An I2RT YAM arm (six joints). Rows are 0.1 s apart.
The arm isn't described. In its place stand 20 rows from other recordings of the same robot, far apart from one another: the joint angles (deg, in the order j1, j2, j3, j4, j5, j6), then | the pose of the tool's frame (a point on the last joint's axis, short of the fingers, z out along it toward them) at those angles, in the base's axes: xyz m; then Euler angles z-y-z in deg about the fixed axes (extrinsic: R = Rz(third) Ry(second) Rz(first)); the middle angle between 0 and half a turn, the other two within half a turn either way.
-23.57 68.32 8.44 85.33 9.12 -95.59 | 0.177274, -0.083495, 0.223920, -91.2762, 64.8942, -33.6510
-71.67 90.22 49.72 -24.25 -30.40 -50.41 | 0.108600, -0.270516, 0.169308, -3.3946, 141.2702, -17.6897
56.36 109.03 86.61 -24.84 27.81 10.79 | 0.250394, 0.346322, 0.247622, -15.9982, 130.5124, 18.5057
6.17 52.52 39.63 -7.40 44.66 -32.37 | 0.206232, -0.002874, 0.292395, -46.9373, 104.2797, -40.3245
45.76 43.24 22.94 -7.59 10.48 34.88 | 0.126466, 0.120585, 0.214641, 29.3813, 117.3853, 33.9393
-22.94 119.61 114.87 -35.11 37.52 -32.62 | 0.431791, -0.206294, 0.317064, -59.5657, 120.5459, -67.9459
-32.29 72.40 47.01 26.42 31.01 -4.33 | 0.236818, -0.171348, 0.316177, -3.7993, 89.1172, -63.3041
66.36 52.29 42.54 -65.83 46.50 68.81 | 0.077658, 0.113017, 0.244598, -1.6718, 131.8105, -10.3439
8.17 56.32 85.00 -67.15 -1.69 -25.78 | 0.143914, 0.021722, 0.435234, -24.4376, 128.4502, 10.3282
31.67 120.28 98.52 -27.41 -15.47 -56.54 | 0.398187, 0.256795, 0.224430, -39.3852, 136.8227, 54.6129
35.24 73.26 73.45 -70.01 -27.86 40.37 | 0.174286, 0.143497, 0.328127, 92.1857, 146.0803, 92.1100
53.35 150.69 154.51 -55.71 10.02 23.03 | 0.338034, 0.443959, 0.233118, 10.5231, 140.7893, 37.3744
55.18 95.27 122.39 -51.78 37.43 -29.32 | 0.204994, 0.256836, 0.498803, -44.9112, 109.3491, 15.0760
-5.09 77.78 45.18 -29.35 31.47 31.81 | 0.249281, -0.040862, 0.197964, -12.6047, 138.8273, -57.5561
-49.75 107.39 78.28 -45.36 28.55 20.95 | 0.226294, -0.293642, 0.197239, -38.8743, 147.8148, -113.5484
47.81 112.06 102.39 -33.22 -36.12 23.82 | 0.284004, 0.344571, 0.306233, 52.5245, 123.3514, 92.6958
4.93 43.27 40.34 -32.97 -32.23 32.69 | 0.157633, 0.032654, 0.280805, 53.7995, 119.7371, 42.8240
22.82 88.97 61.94 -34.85 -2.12 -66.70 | 0.287441, 0.122376, 0.222922, -62.7401, 151.8067, 27.3108
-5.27 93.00 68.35 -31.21 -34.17 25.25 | 0.339976, -0.011279, 0.243863, 64.8852, 133.2193, 45.1482
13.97 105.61 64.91 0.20 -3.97 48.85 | 0.386781, 0.098760, 0.182364, 52.2340, 130.3827, 19.1848
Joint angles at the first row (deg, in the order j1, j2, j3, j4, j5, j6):
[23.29, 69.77, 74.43, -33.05, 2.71, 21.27]
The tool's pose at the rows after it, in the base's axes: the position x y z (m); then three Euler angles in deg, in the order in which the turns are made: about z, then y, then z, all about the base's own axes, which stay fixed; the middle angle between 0 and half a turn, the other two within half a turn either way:
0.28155, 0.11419, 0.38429, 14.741, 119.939, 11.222
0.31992, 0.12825, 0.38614, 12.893, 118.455, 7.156
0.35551, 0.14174, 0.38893, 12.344, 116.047, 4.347
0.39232, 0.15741, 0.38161, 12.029, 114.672, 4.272
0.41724, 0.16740, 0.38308, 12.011, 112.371, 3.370
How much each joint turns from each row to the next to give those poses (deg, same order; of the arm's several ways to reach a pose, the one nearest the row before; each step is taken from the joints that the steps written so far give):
[0.00, 8.60, 5.71, 0.79, 7.73, -0.44]
[0.00, 8.51, 7.29, 2.28, 3.70, -0.09]
[0.00, 7.92, 7.83, 2.19, 2.82, 0.18]
[0.00, 8.34, 7.47, 2.29, 0.27, -0.70]
[0.00, 6.00, 7.20, 1.06, 1.14, -0.36]

